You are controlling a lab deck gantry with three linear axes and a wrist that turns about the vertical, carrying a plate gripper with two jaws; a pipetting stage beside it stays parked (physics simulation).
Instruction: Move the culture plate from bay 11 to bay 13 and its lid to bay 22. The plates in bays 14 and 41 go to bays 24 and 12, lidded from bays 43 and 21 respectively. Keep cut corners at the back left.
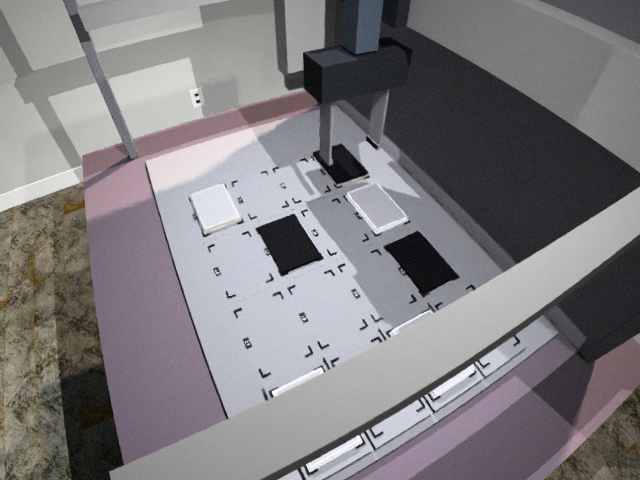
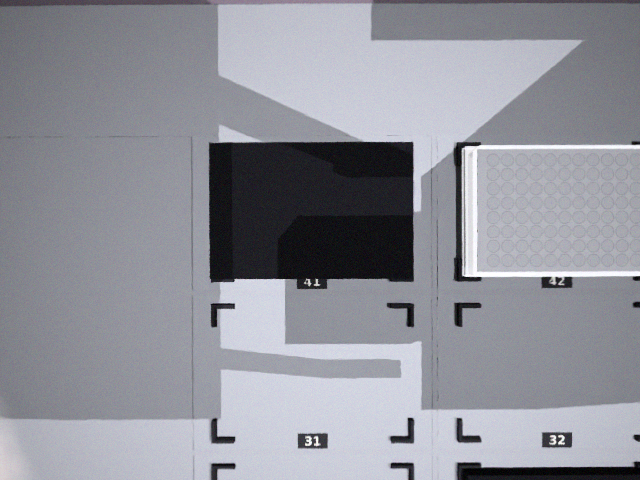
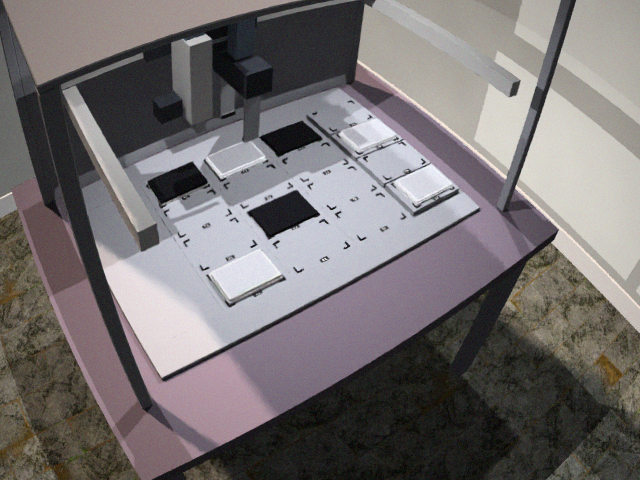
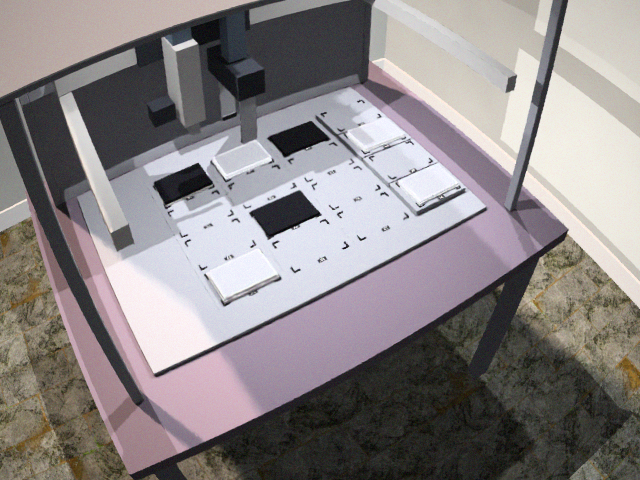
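Pixels of known places: gripper, fingertip midpoint: (image 1: pixel 350 151) (image 3: pixel 238 127) (image 4: pixel 238 128); robot's base, link origin: (image 1: pixel 190 198) (image 3: pixel 229 305) (image 4: pixel 224 304).
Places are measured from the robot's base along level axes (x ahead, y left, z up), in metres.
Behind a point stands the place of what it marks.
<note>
My gripper (image 1: pixel 349 153) {x 0.200, y 0.300, z 0.160 m} (image 3: pixel 237 126) {x 0.200, y 0.300, z 0.160 m} (image 4: pixel 237 128) {x 0.200, y 0.300, z 0.160 m} is open and empty, its two jaws hanging high over the back row; its exact bay is hard to tell. A black plate (image 1: pixel 350 166) {x 0.092, y 0.378, z 0.017 m} (image 2: pixel 258 196) {x 0.031, y 0.373, z 0.017 m} (image 3: pixel 177 183) {x 0.061, y 0.355, z 0.016 m} (image 4: pixel 184 183) {x 0.067, y 0.355, z 0.017 m} lies in bay 41. A white plate (image 1: pixel 216 206) {x 0.071, y 0.047, z 0.014 m} (image 3: pixel 246 276) {x 0.062, y 0.035, z 0.015 m} (image 4: pixel 242 274) {x 0.063, y 0.038, z 0.014 m} is in bay 11 and another white plate (image 3: pixel 424 184) {x 0.549, y 0.037, z 0.029 m} (image 4: pixel 428 184) {x 0.546, y 0.035, z 0.029 m} in bay 14. Flat black pieces lie in bay 43 (image 1: pixel 421 263) {x 0.399, y 0.359, z 0.008 m} (image 3: pixel 291 137) {x 0.390, y 0.360, z 0.008 m} (image 4: pixel 298 137) {x 0.389, y 0.361, z 0.008 m} and bay 22 (image 1: pixel 289 245) {x 0.240, y 0.148, z 0.008 m} (image 3: pixel 283 213) {x 0.225, y 0.145, z 0.008 m} (image 4: pixel 285 213) {x 0.227, y 0.144, z 0.008 m}. Bays 12, 13, 21 and 24 hold nothing. Cut corners cannot be made out.
A white welled plate (image 1: pixel 377 206) {x 0.234, y 0.362, z 0.014 m} (image 2: pixel 558 210) {x 0.220, y 0.364, z 0.014 m} (image 3: pixel 235 160) {x 0.220, y 0.350, z 0.015 m} (image 4: pixel 241 160) {x 0.222, y 0.353, z 0.015 m} stands in bay 42, beside bay 41. Another white plate (image 3: pixel 368 135) {x 0.549, y 0.248, z 0.029 m} (image 4: pixel 376 134) {x 0.551, y 0.248, z 0.029 m} stands in bay 34. The pale pipetting stage (image 3: pixel 191 77) (image 4: pixel 183 80) is beside the gripper. A beam (image 1: pixel 387 356) {x 0.614, y 0.052, z 0.400 m} hides part of the deck.
</note>
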